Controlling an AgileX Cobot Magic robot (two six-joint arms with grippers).
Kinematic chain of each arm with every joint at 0, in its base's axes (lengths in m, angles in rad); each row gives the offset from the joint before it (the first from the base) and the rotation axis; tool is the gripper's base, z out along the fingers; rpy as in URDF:
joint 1: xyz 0 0 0.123 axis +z
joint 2: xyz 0 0 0 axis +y
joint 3: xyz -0.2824 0 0.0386 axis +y
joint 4: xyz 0.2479 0 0.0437 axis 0.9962 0 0.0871
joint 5: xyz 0 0 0 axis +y
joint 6: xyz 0.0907 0 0.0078 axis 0.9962 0 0.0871
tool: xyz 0 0 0 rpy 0 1.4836 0
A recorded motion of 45 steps. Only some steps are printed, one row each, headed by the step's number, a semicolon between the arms.
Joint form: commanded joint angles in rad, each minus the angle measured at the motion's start. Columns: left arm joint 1, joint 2, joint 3, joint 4, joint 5, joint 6; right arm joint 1, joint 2, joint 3, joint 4, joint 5, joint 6.
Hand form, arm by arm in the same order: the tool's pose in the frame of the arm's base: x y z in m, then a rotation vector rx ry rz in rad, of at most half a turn. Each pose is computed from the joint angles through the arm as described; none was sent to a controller.
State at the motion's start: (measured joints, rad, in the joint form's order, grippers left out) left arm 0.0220 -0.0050 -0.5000 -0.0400 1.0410 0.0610; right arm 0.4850 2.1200 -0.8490 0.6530 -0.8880 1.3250
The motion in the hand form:
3: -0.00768 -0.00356 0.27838 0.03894 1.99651 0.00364; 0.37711 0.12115 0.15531 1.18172 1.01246 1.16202
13: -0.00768 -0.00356 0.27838 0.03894 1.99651 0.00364; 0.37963 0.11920 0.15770 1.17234 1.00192 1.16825
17: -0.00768 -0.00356 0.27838 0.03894 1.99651 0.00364; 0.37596 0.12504 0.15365 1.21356 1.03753 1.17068
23: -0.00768 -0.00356 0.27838 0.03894 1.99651 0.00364; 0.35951 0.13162 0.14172 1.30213 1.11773 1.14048
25: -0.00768 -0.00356 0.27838 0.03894 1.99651 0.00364; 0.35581 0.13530 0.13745 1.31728 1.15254 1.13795
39: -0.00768 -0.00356 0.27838 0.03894 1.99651 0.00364; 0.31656 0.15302 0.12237 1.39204 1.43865 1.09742
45: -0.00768 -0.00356 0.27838 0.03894 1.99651 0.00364; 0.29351 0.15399 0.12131 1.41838 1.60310 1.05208
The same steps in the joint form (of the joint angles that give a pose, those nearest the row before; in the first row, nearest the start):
3: 0.0020 -0.0210 0.0020 -0.0030 -0.0030 0.0000; -0.0490 -0.0350 -0.1040 -0.0450 -0.3690 -0.0370
13: 0.0020 -0.0210 0.0020 -0.0030 -0.0030 0.0000; -0.0580 -0.0350 -0.1120 -0.0560 -0.3730 -0.0350
17: 0.0020 -0.0210 0.0020 -0.0030 -0.0030 0.0000; -0.0390 -0.0400 -0.1030 -0.0370 -0.3320 -0.0260
23: 0.0020 -0.0210 0.0020 -0.0030 -0.0030 0.0000; 0.0010 -0.0610 -0.0440 0.0160 -0.2640 -0.0160
25: 0.0020 -0.0210 0.0020 -0.0030 -0.0030 0.0000; 0.0130 -0.0610 -0.0330 0.0170 -0.2420 -0.0120
39: 0.0020 -0.0210 0.0020 -0.0030 -0.0030 0.0000; 0.0930 -0.1350 0.0920 0.0040 -0.0500 -0.0140
45: 0.0020 -0.0210 0.0020 -0.0030 -0.0030 0.0000; 0.1170 -0.2070 0.1660 -0.0100 0.0830 -0.0370

